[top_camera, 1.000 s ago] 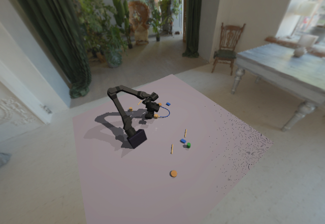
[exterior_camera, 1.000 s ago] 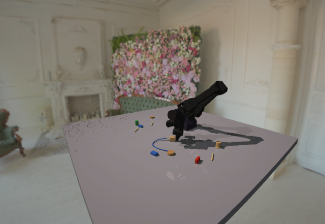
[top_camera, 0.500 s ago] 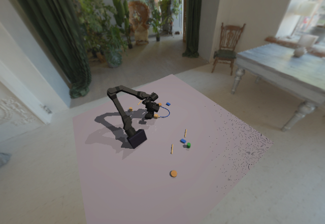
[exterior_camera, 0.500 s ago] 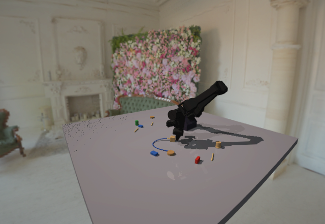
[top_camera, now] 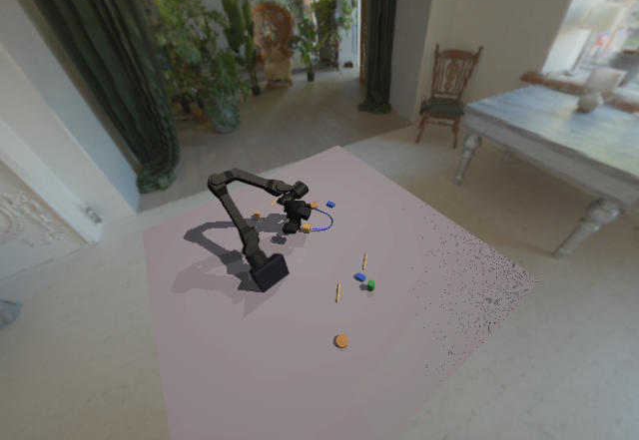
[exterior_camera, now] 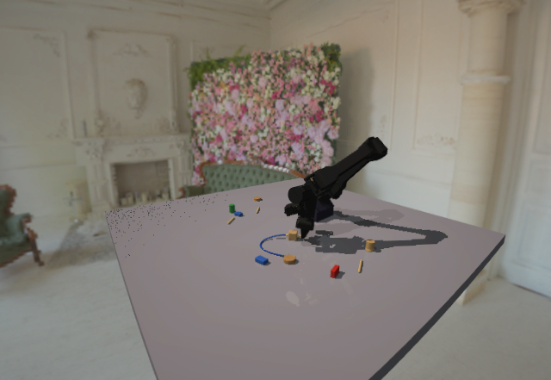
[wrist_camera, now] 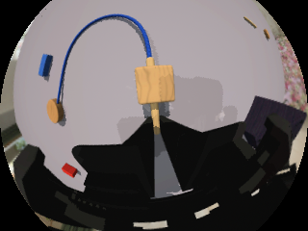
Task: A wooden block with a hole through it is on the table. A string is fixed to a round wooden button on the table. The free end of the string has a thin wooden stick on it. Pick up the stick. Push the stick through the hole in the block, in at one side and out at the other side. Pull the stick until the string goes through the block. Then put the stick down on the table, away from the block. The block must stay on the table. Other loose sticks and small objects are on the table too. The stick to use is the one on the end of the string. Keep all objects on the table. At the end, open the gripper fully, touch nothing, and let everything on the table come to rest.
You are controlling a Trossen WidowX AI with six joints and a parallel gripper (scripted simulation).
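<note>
Now: gripper tip 3 cm to the left of the wooden block, 3 cm short of it and 1 cm below it. Also, from my gripper tip: wooden cylinder (20 cm to the left, 14 cm behind, 1 cm above); then red block (24 cm to the left, 7 cm ahead); then blue piece (21 cm ahead, 5 cm to the left).
</note>
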